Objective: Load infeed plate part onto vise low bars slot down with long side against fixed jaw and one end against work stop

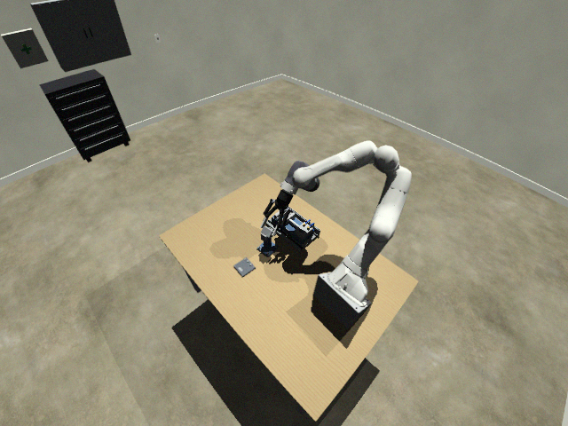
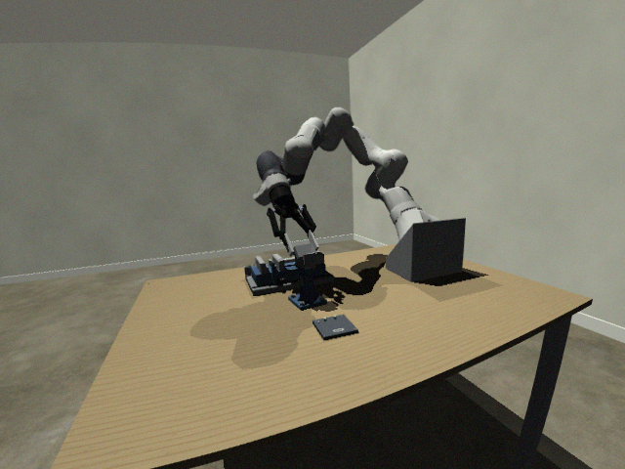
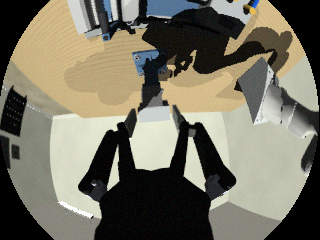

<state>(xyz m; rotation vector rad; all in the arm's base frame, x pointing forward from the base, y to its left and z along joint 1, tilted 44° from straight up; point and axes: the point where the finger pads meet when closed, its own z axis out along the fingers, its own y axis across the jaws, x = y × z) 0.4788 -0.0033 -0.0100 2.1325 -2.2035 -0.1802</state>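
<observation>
Right now my hand is 30 mm above the part and 10 mm to the right of it.
</observation>
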